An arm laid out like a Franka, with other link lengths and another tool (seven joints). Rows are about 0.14 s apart.
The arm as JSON. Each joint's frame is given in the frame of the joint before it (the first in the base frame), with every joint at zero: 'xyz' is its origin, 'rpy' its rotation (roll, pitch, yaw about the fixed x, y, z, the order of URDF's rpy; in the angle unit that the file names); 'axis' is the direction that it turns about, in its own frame. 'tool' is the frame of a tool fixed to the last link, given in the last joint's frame.
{
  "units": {
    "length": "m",
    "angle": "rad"
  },
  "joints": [
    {
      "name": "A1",
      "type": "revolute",
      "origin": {
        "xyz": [
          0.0,
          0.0,
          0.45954
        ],
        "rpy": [
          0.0,
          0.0,
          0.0
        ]
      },
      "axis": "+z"
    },
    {
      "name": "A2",
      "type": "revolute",
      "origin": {
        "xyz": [
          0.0,
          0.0,
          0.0
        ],
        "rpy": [
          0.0,
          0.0,
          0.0
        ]
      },
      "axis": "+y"
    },
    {
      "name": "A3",
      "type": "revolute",
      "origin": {
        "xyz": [
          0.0,
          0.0,
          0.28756
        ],
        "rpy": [
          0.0,
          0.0,
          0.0
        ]
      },
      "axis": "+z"
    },
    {
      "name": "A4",
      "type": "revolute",
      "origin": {
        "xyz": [
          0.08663,
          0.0,
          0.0
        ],
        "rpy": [
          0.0,
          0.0,
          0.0
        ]
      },
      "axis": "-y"
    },
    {
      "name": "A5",
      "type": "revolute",
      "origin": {
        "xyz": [
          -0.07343,
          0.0,
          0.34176
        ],
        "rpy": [
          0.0,
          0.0,
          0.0
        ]
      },
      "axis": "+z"
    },
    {
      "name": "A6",
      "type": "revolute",
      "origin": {
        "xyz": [
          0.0,
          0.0,
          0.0
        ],
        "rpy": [
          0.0,
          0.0,
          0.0
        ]
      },
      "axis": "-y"
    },
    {
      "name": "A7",
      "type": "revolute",
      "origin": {
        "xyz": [
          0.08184,
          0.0,
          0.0
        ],
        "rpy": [
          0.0,
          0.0,
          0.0
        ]
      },
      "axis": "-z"
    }
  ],
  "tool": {
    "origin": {
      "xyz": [
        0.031,
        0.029,
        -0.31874
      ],
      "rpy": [
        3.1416,
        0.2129,
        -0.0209
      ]
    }
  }
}
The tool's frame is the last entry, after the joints.
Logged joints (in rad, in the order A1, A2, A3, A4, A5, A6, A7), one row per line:
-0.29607, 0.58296, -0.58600, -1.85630, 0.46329, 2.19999, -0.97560
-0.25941, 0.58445, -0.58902, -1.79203, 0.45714, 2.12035, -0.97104
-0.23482, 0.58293, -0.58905, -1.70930, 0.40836, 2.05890, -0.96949
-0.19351, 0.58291, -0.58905, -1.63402, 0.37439, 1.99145, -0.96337
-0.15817, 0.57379, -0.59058, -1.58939, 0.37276, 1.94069, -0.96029
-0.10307, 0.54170, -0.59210, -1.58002, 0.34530, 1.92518, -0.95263
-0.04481, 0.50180, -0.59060, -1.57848, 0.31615, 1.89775, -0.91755
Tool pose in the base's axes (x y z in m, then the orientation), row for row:
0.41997, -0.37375, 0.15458, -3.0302, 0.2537, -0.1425
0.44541, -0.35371, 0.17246, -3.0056, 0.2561, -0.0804
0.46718, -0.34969, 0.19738, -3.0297, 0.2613, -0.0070
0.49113, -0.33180, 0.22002, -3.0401, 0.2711, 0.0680
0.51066, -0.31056, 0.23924, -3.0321, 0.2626, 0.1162
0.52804, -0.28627, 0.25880, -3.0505, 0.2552, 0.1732
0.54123, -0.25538, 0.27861, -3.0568, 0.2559, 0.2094
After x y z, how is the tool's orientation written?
As angles about the fixed x, y, z axes (roll, pitch, yaw), in radians.
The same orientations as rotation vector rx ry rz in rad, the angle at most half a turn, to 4 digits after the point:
-2.9816, 0.2341, 0.3686
-2.9695, 0.1455, 0.3743
-3.0038, 0.0326, 0.3941
-3.0205, -0.0818, 0.4171
-3.0171, -0.1536, 0.4079
-3.0373, -0.2458, 0.4015
-3.0429, -0.3030, 0.4048

